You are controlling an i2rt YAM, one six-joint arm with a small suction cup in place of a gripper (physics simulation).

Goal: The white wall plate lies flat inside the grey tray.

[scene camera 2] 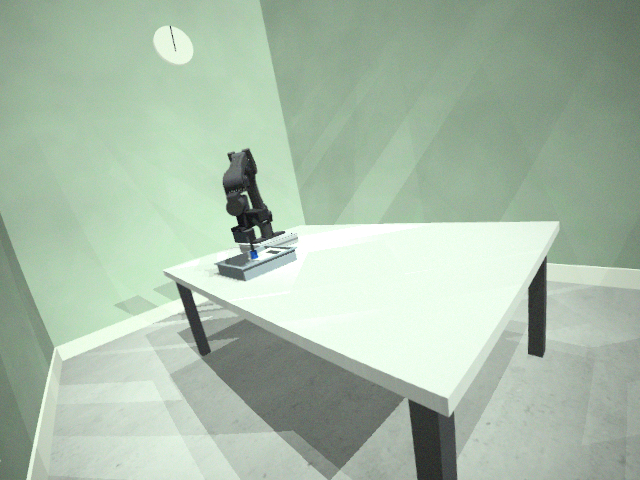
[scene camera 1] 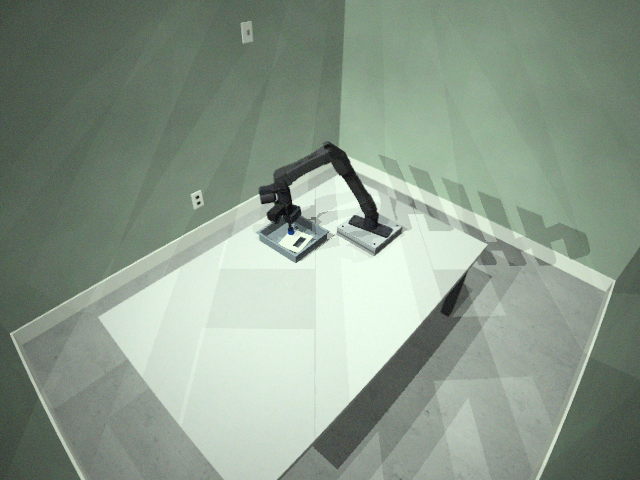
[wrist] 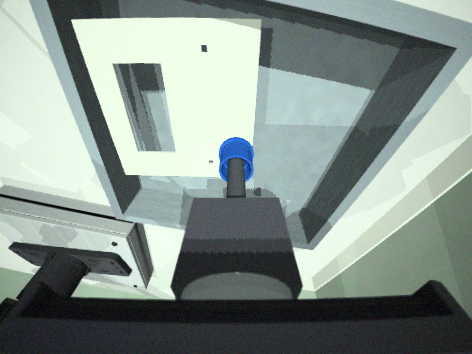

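The white wall plate point(scene camera 1: 287, 242) point(scene camera 2: 272, 250) point(wrist: 206, 105), with a rectangular opening, sits level within the walls of the grey tray point(scene camera 1: 269, 236) point(scene camera 2: 244, 272) point(wrist: 375, 133), on the side nearer the arm's base. My blue suction cup point(scene camera 1: 290, 230) point(scene camera 2: 254, 255) point(wrist: 235, 163) presses on the plate's near corner and holds it. In the wrist view the tray's bare floor shows to the right of the plate. I cannot tell whether the plate rests on the floor or hangs just above it.
The arm's grey base plate point(scene camera 1: 368, 238) point(wrist: 94, 228) stands right beside the tray on the white table point(scene camera 1: 270, 357) point(scene camera 2: 390, 295). The tray is close to the table's back edge and the wall.
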